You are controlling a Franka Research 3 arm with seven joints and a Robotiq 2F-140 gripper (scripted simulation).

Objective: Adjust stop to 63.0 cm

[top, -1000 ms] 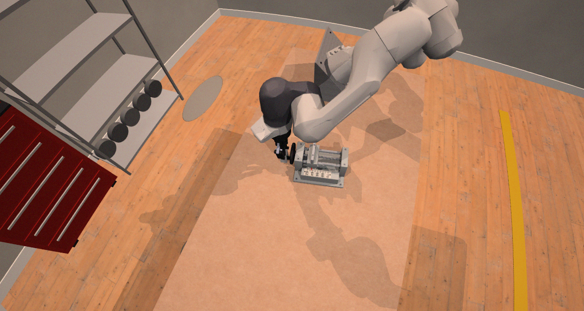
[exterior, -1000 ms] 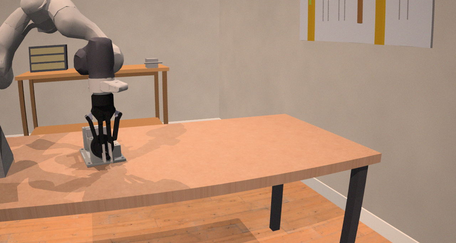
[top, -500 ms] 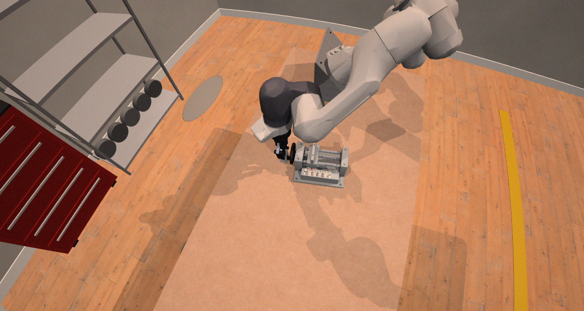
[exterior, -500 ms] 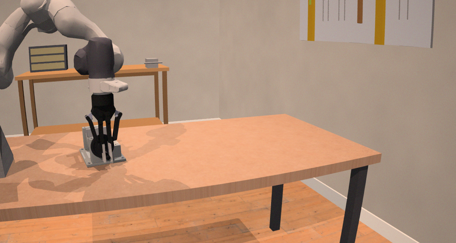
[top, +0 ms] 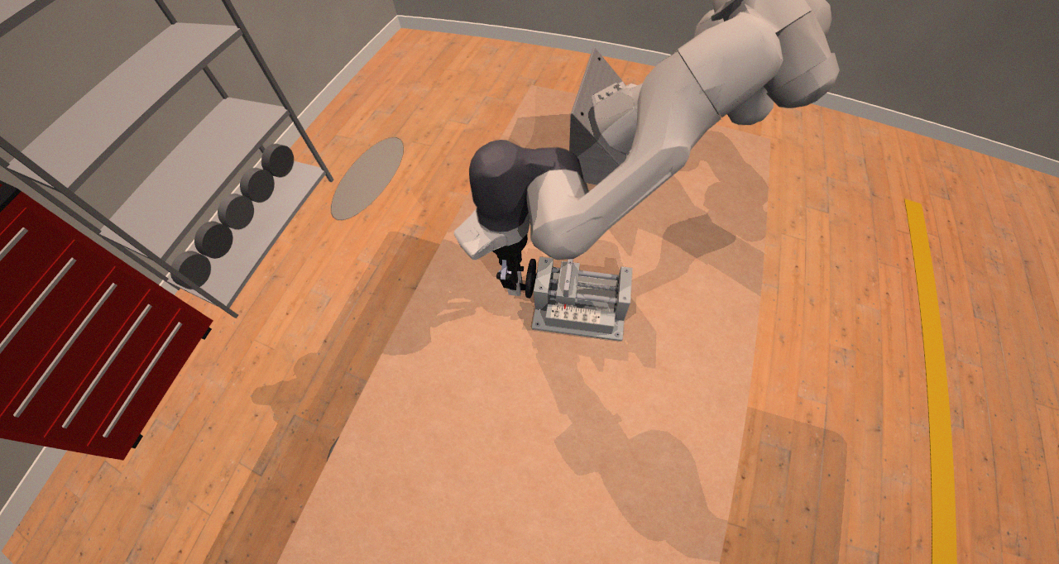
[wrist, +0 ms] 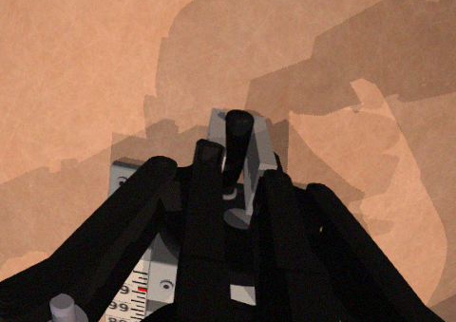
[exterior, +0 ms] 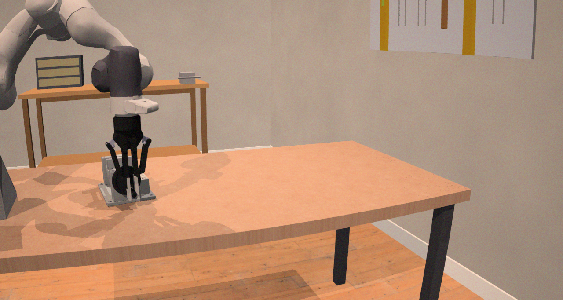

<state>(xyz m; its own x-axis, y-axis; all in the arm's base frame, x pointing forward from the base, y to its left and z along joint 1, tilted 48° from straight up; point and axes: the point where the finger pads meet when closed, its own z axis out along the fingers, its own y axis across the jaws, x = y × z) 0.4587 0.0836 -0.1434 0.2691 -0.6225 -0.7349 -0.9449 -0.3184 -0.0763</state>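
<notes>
The sliding stop lies 11 cm to the left of my hand, 3 cm behind it and 3 cm above it. Round my hand: black handwheel: 2 cm to the left, 1 cm below, 1 cm behind.
</notes>
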